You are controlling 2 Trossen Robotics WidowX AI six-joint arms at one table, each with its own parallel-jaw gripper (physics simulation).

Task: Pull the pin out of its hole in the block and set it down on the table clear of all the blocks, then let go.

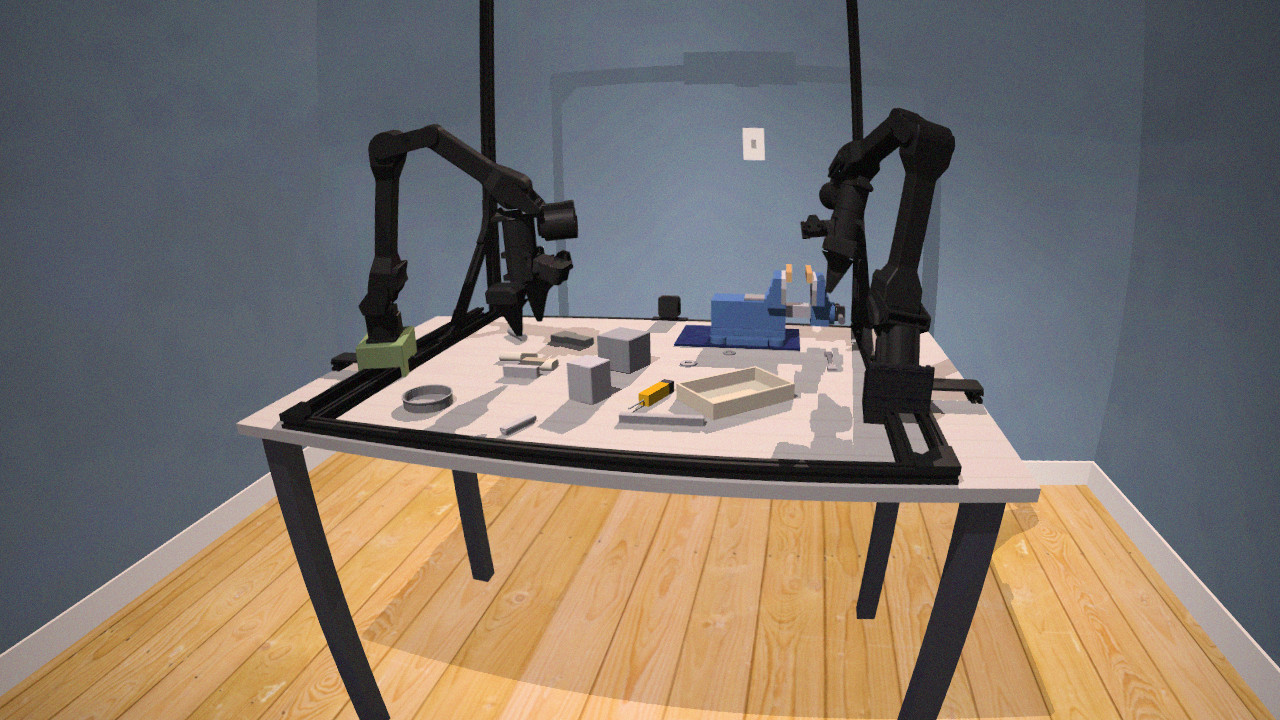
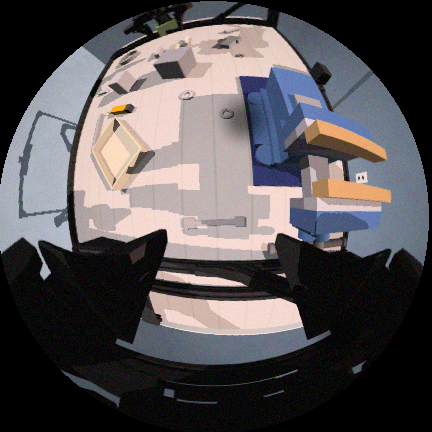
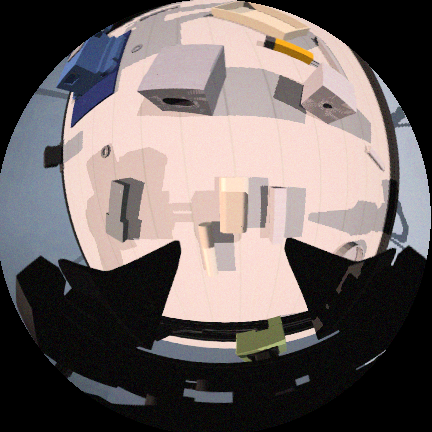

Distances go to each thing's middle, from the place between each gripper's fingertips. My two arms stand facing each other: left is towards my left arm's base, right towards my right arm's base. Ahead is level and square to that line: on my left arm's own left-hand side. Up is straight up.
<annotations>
Right now the metal ring dish (image 1: 428,398) is 22 cm ahead of my right hand, 9 cm to the right of it and 6 cm below it. Round my right hand: cream tray (image 1: 722,395) (38 cm to the left, 7 cm ahead, 6 cm below); then dark blue mat (image 1: 692,335) (33 cm to the left, 27 cm behind, 7 cm below).
Right now the dark blue mat is 10 cm behind my left hand, 18 cm to the right of it and 13 cm below it. From my left hand the other things lie so: cream tray (25 cm ahead, 13 cm to the right, 12 cm below); then metal ring dish (39 cm ahead, 60 cm to the right, 12 cm below).
</annotations>
